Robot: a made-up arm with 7 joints.
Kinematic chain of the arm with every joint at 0, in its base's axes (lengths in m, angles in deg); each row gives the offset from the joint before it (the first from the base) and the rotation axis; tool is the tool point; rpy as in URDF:
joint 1: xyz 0 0 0.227 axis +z
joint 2: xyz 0 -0.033 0.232 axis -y
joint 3: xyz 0 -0.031 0.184 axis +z
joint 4: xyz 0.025 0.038 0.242 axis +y
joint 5: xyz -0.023 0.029 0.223 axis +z
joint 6: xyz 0 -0.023 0.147 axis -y
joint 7: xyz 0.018 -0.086 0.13 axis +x
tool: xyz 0 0 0 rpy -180 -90 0
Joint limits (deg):
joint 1: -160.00..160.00
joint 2: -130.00..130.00
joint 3: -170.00..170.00
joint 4: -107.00..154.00
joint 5: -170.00..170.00
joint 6: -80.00..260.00
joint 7: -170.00..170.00
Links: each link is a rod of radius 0.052 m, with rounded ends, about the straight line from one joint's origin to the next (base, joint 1, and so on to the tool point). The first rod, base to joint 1, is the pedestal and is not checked.
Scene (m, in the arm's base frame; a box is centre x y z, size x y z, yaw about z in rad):
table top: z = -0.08
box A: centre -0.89 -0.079 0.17 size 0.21 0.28 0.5 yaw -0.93
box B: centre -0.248 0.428 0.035 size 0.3 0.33 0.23 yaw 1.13
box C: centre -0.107 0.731 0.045 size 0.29 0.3 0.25 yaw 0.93
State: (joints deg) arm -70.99 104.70 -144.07 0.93 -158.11 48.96 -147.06
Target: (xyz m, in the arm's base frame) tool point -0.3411 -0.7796 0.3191
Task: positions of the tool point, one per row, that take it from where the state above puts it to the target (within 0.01 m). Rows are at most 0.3 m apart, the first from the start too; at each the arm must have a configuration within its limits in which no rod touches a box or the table.
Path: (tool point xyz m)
1: -0.7037 0.6012 0.4176
2: -0.8231 0.4014 0.5292
3: -0.8737 0.1762 0.6397
4: -0.8510 -0.0485 0.7465
5: -0.8413 -0.2806 0.6304
6: -0.7435 -0.5005 0.5161
7: -0.5690 -0.6752 0.4104
8: -0.3411 -0.7796 0.3191

